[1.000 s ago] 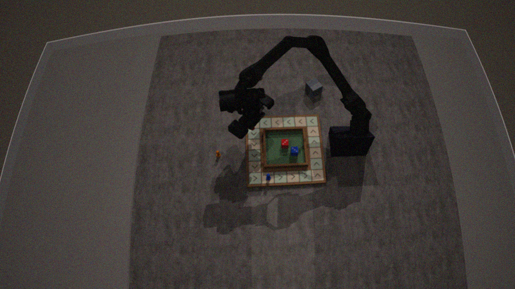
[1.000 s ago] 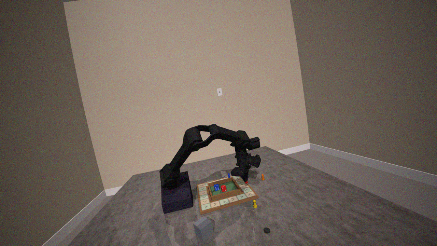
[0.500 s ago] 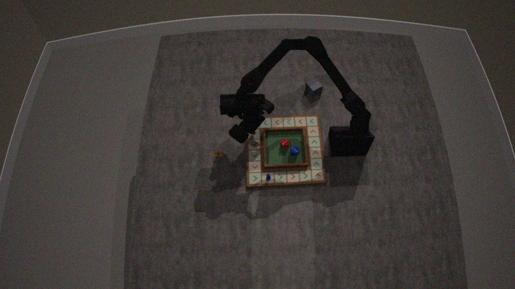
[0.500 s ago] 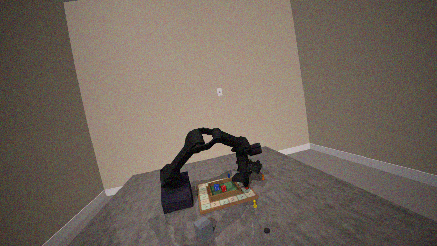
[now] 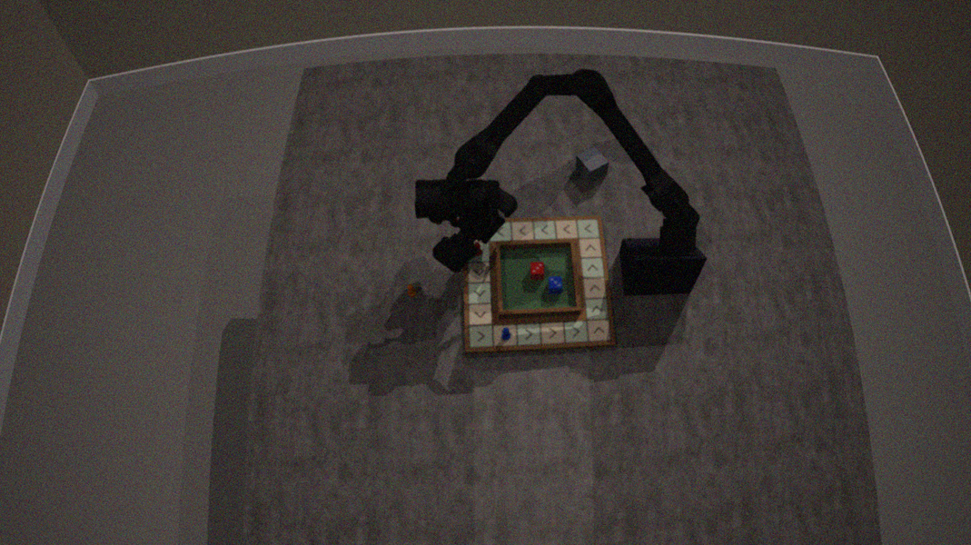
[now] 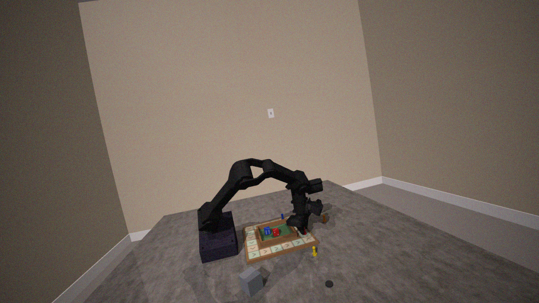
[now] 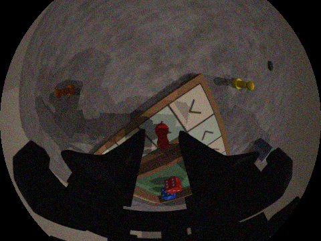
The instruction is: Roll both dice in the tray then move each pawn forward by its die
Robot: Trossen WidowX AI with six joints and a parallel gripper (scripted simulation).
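Right now my gripper tip is right at the red pawn. Round my gripper tip: orange pawn 130 mm ahead, 80 mm to the left, 10 mm below; yellow pawn 130 mm to the right, 10 mm below, 10 mm behind; green tray 120 mm behind, 60 mm to the left, 20 mm below.
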